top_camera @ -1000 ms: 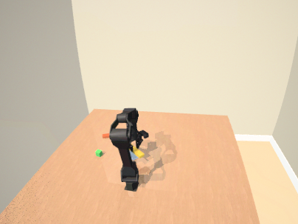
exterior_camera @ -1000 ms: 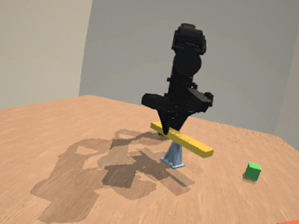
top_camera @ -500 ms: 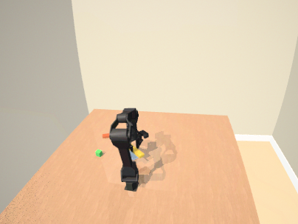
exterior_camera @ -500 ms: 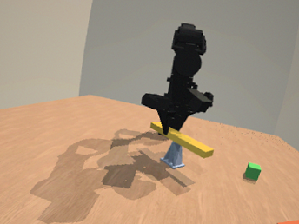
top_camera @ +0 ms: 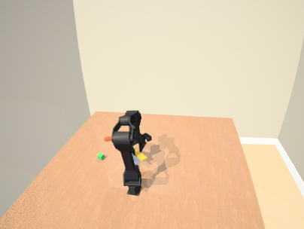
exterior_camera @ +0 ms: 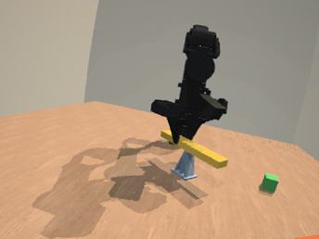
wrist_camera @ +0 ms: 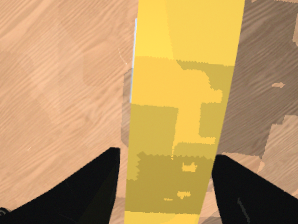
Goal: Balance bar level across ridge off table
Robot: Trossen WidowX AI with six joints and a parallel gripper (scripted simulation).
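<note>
My gripper tip is now 2 cm to the right of the yellow bar and 2 cm short of it. The rest, counted from my gripper tip: green cube: 25 cm to the left, 6 cm below, 1 cm behind; orange flat block: 28 cm to the left, 20 cm ahead, 6 cm below.
</note>
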